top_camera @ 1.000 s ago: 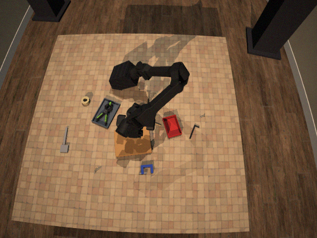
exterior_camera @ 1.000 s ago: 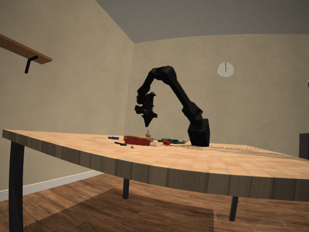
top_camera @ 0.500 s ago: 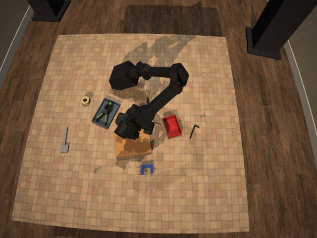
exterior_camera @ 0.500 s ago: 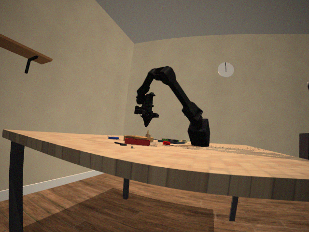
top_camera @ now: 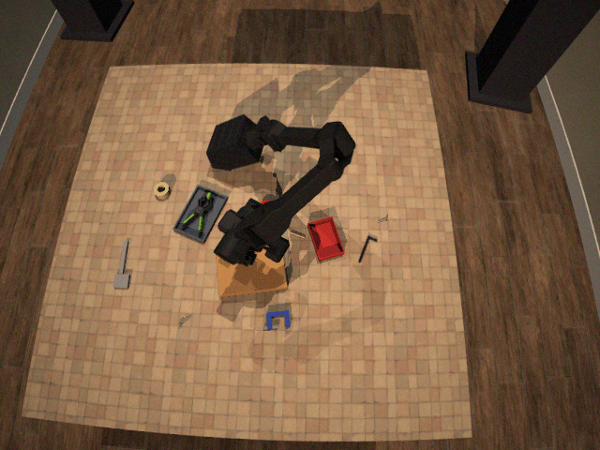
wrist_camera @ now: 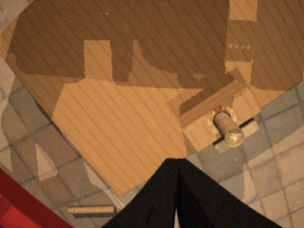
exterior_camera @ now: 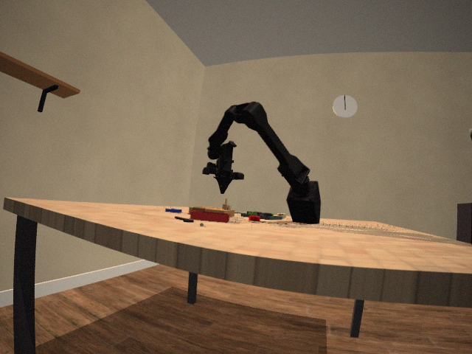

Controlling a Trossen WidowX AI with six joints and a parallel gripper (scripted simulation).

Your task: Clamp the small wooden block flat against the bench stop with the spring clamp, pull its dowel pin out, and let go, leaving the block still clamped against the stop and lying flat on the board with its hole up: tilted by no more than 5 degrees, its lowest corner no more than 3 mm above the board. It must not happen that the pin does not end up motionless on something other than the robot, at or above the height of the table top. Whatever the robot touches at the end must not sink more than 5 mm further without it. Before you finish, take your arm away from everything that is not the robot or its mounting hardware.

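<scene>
Right now my hand is 80 mm above the dowel pin and 30 mm to the left of it. From my hand the other things lie so: small wooden block 90 mm below, 30 mm to the right; wooden board 120 mm below, 50 mm ahead, 20 mm to the right; red knob 150 mm behind, 120 mm below, 10 mm to the right.
</scene>
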